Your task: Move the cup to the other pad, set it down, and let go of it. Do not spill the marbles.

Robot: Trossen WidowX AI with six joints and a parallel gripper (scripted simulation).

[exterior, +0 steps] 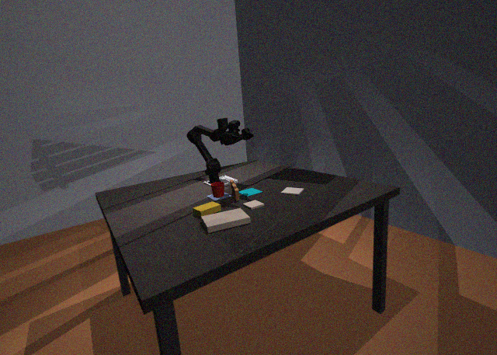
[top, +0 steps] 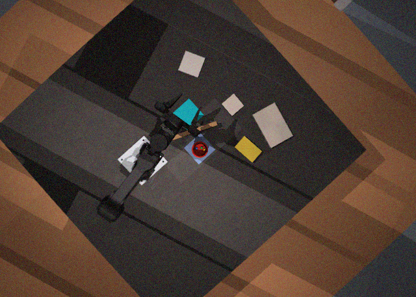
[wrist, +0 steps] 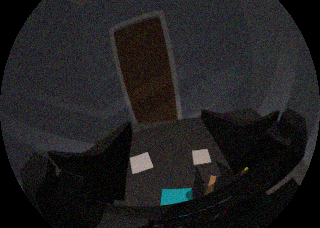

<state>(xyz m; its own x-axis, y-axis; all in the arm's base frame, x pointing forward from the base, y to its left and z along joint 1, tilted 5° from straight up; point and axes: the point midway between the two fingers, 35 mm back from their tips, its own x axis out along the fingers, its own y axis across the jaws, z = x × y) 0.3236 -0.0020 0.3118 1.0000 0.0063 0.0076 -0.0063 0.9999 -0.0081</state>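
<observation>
Now: the cup 28 cm below my gripper tip, 14 cm behind it and 13 cm to the right of it. From my gripper tip the other things lie so: wooden bar 30 cm below, 9 cm behind, 5 cm to the right; then teal pad 33 cm below, 4 cm behind, 2 cm to the left; then small white tile 31 cm below, 13 cm to the right, 12 cm ahead.
</observation>
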